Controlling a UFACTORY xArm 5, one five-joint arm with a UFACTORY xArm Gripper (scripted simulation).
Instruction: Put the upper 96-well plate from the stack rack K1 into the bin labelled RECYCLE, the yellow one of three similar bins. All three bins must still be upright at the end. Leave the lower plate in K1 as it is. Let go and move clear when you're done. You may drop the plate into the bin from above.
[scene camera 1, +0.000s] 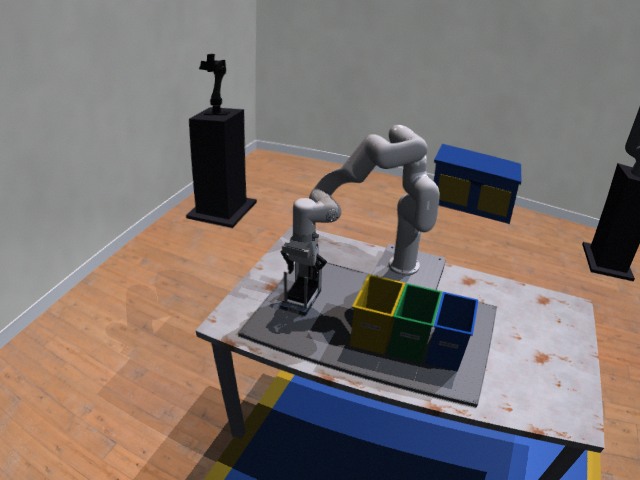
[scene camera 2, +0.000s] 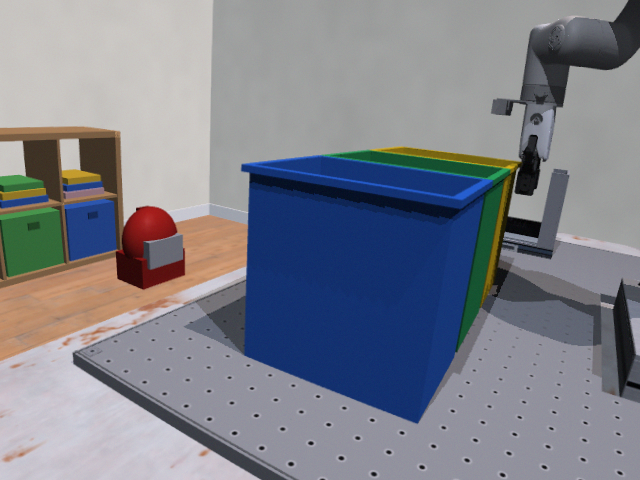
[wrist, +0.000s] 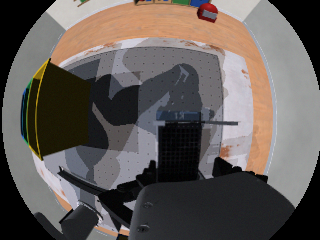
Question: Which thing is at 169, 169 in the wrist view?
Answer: A 96-well plate.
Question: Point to a green bin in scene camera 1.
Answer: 409, 337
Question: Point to my gripper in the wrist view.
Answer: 186, 169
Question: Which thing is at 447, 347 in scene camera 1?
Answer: A blue bin.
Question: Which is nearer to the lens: the green bin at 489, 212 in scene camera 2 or the yellow bin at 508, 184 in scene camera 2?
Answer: The green bin.
